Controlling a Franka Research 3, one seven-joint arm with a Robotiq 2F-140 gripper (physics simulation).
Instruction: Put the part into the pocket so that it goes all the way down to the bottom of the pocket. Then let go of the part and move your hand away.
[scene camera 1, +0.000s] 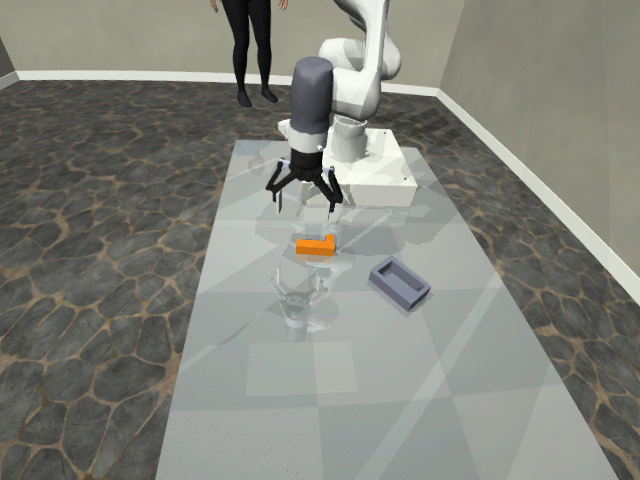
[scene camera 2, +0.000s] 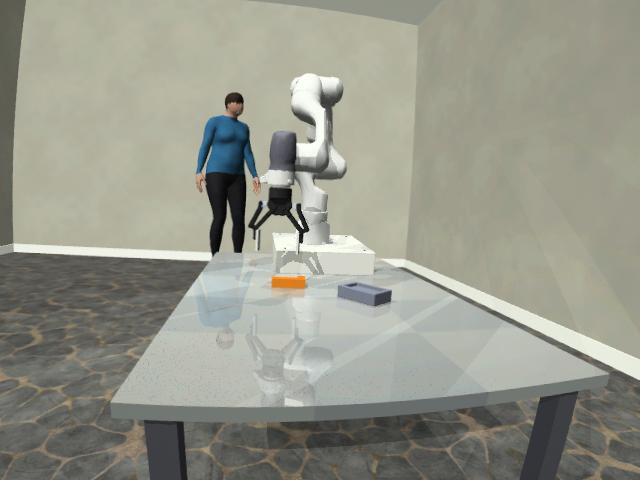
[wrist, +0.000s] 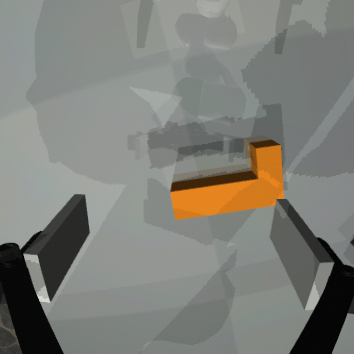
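Observation:
The orange L-shaped part (scene camera 1: 314, 248) (scene camera 2: 288, 282) (wrist: 225, 197) lies flat on the table, its long arm running left to right in scene camera 1 and its short arm at the right end, pointing toward the robot base. The grey-blue block with the rectangular pocket (scene camera 1: 408, 300) (scene camera 2: 361, 296) lies to the right of the part, turned at an angle, its pocket facing up. It does not show in the wrist view. My gripper (scene camera 1: 304, 212) (scene camera 2: 277, 249) (wrist: 179, 216) is wide open and empty, pointing down above the table, higher than the part and a little toward the base from it.
The white robot base block (scene camera 1: 361, 194) (scene camera 2: 325, 262) stands at the far end of the glossy table (scene camera 1: 289, 439) (scene camera 2: 320, 411), behind the gripper. A person (scene camera 1: 251, 46) (scene camera 2: 225, 149) stands beyond the table's far end. The table mirrors the arm and gripper.

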